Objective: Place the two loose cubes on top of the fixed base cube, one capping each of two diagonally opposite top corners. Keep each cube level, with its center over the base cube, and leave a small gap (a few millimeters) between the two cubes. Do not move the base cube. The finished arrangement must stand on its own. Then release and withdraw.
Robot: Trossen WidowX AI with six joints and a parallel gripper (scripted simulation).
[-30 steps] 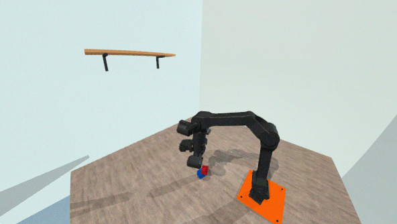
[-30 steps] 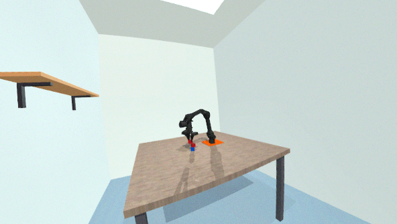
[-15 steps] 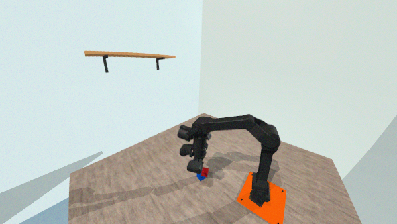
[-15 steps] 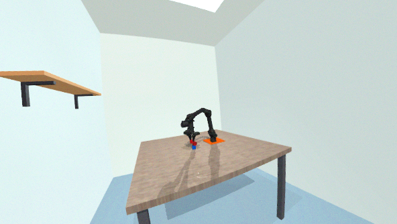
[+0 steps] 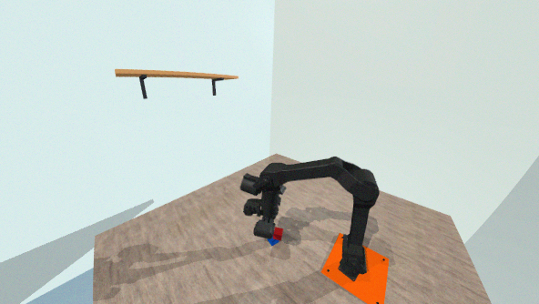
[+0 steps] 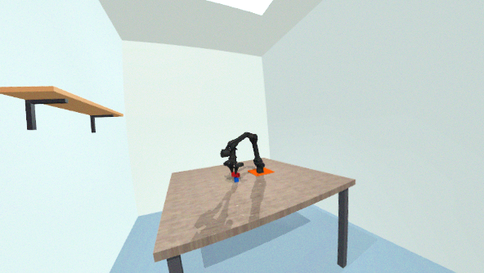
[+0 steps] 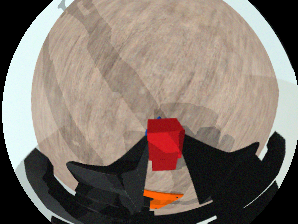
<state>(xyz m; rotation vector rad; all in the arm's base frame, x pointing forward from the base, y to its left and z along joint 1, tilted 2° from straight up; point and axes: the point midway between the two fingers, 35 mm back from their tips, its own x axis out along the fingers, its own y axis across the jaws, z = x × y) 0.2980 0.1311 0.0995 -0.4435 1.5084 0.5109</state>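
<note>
Right now my gripper tip is 20 mm past the blue cube, 10 mm to the left of it and 60 mm above it.
</note>
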